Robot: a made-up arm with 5 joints.
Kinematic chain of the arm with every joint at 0, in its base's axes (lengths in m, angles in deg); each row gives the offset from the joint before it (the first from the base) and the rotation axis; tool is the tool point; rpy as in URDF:
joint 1: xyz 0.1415 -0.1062 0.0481 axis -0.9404 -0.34 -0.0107
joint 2: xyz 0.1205 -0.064 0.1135 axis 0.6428 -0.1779 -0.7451
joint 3: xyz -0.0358 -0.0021 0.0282 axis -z
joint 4: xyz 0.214 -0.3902 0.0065 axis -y
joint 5: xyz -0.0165 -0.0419 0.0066 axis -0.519 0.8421 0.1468
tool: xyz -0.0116 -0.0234 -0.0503 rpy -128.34 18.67 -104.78
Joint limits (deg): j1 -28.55..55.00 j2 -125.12..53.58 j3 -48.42..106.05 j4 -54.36..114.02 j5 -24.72..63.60
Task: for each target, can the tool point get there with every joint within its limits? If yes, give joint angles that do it. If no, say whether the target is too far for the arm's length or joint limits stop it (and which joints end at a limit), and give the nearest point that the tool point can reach.
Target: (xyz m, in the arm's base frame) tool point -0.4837 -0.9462 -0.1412
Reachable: no: too far | nearest point -0.1218 -0.5896 -0.0063 | short by 0.526 m
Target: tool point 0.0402 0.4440 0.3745
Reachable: no: joint limits stop it (at a limit: joint 1, joint 2, joint 4, joint 5) | nearest point 0.1606 0.3681 0.5587 | short by 0.233 m
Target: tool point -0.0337 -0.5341 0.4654
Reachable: yes | joints 11.86 -43.89 86.64 95.15 42.43
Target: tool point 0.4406 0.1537 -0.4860
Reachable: no: joint limits stop it (at a limit: joint 2, joint 3, joint 4) | nearest point 0.4017 0.0720 -0.2469 | short by 0.256 m
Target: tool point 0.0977 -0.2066 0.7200
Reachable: yes | joints 41.89 -56.92 70.92 92.65 6.36
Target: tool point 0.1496 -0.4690 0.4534
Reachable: yes | joints 46.90 18.93 7.23 -25.92 8.23
